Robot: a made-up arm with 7 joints. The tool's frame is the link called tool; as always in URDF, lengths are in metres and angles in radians. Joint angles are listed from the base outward. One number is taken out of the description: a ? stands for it. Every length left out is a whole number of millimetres.
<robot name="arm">
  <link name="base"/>
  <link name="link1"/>
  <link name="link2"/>
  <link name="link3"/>
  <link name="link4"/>
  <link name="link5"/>
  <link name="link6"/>
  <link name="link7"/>
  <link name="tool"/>
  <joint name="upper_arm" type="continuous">
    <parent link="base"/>
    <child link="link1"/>
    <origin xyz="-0.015 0.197 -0.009" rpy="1.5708 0 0"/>
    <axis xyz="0 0 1"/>
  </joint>
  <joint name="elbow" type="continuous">
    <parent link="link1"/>
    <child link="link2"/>
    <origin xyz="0.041 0.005 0" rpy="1.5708 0 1.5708"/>
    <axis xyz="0 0 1"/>
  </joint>
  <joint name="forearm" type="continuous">
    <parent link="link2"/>
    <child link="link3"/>
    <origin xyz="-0.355 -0.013 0" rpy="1.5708 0 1.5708"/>
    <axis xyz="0 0 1"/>
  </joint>
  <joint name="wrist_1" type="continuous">
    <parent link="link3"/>
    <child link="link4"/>
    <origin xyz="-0.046 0.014 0" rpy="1.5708 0 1.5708"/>
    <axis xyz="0 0 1"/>
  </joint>
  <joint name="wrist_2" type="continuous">
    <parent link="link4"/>
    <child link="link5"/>
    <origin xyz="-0.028 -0.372 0" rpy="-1.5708 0 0"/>
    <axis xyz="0 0 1"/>
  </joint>
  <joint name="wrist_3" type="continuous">
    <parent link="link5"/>
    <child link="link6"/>
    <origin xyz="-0.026 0.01 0" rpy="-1.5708 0 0"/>
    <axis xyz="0 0 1"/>
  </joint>
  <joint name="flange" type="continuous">
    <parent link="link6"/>
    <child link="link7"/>
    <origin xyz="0.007 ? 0" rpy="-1.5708 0 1.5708"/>
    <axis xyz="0 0 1"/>
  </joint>
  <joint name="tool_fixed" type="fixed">
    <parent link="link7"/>
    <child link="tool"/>
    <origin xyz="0.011 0.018 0" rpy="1.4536 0.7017 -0.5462"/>
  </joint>
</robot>
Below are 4 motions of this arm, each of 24 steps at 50 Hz.
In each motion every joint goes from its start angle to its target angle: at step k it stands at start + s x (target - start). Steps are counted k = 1, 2, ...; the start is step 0. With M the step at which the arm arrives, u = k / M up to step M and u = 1 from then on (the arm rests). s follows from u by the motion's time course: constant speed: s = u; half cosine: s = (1 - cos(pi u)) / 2; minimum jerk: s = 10 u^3 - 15 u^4 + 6 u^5.
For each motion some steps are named. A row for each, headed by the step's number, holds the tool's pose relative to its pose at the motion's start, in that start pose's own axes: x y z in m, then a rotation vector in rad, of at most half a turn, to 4 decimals.
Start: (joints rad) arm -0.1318 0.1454 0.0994 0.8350 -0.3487 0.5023 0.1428
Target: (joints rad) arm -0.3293 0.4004 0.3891 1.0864 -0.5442 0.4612 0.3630
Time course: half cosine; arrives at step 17
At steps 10, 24:
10: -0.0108 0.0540 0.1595 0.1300 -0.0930 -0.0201
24: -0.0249 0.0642 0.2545 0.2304 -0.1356 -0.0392

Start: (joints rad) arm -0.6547 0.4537 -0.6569 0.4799 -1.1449 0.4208 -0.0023
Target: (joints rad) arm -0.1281 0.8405 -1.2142 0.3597 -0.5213 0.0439 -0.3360
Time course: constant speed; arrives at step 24
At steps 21, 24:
21: -0.1195 0.2656 0.1602 0.1667 -0.3808 0.0942
24: -0.1516 0.2963 0.1802 0.1905 -0.4388 0.1258

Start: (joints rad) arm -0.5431 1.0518 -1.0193 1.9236 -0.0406 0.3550 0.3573
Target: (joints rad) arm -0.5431 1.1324 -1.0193 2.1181 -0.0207 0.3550 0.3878
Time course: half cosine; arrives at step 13
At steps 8, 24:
8: 0.0043 -0.0430 0.0074 -0.0162 0.0284 -0.0841
24: 0.0056 -0.0641 0.0102 -0.0244 0.0436 -0.1240

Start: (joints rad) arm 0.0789 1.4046 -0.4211 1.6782 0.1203 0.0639 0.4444
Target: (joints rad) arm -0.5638 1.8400 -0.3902 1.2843 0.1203 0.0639 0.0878
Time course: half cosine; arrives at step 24
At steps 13, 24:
13: -0.1244 0.0690 -0.0164 0.1749 0.2295 0.3434
24: -0.1841 0.0979 0.0085 0.3801 0.4644 0.4731

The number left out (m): 0.024
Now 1 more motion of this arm.
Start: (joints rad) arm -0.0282 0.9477 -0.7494 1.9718 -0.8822 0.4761 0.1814
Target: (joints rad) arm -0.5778 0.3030 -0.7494 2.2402 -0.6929 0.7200 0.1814
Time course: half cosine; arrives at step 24
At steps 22, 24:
22: 0.0857 -0.2675 -0.0349 -0.8982 -0.4179 0.3569
24: 0.0864 -0.2707 -0.0337 -0.9131 -0.4240 0.3664

